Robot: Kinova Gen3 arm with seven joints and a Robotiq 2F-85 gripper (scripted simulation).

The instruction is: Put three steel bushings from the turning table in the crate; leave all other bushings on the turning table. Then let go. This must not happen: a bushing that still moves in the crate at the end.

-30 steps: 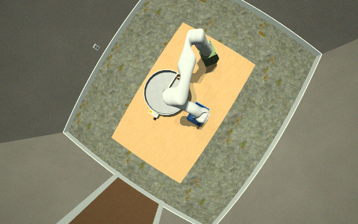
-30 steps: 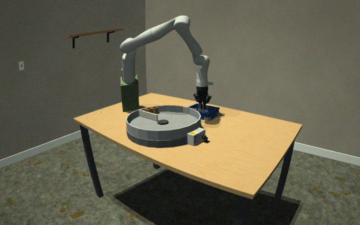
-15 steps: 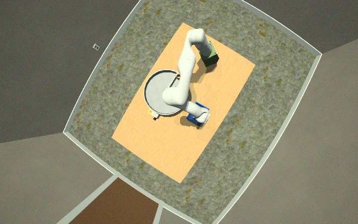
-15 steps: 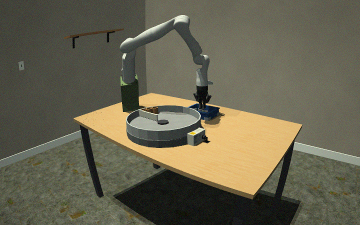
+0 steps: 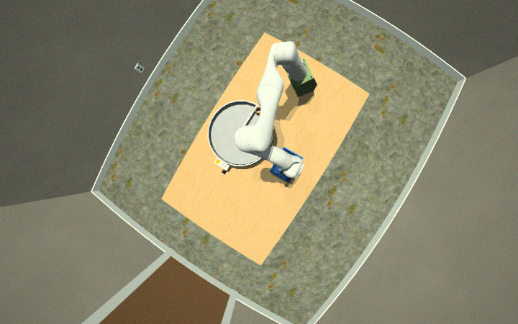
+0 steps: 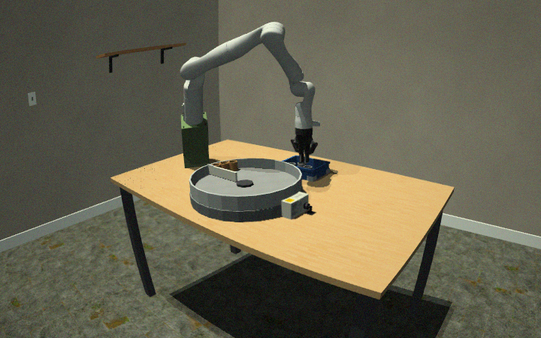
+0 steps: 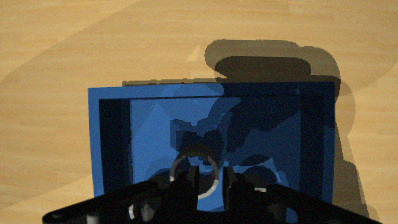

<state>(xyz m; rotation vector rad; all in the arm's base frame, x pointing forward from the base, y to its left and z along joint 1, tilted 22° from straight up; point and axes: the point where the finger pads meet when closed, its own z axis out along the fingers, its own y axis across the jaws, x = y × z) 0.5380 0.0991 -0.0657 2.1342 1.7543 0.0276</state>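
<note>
The blue crate is 40 mm below my hand. Round my hand: grey turning table 350 mm to the right, 100 mm behind, 10 mm below.
</note>
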